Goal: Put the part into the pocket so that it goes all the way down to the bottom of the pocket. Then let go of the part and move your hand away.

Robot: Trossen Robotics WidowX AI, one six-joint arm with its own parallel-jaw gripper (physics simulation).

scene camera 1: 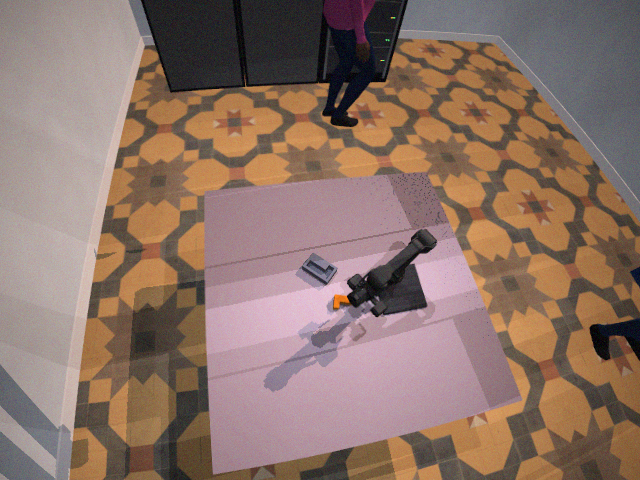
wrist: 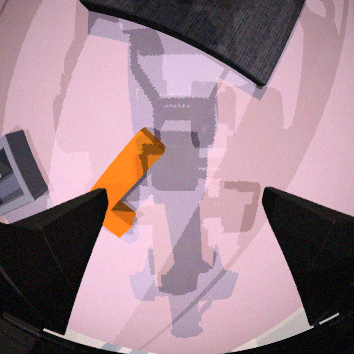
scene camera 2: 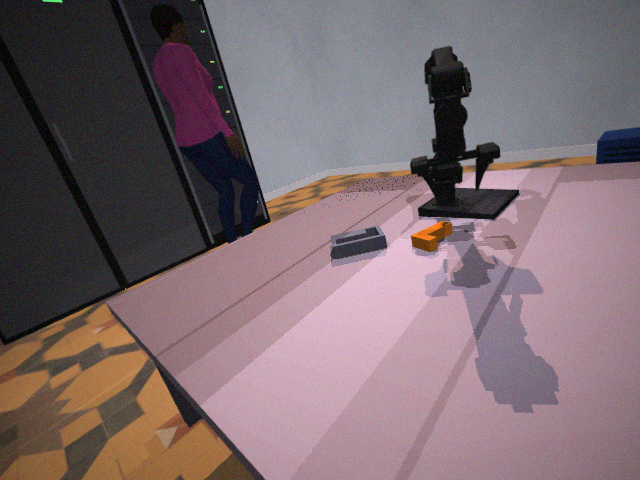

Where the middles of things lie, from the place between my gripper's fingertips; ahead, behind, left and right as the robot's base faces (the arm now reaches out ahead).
My hand is 90 mm above the orange L-shaped part (scene camera 2: 426,239), 50 mm to the left of it and 50 mm short of it. Also, from my hand: grey pocket block (wrist: 29,184) (240 mm to the right, 100 mm ahead, 90 mm below).
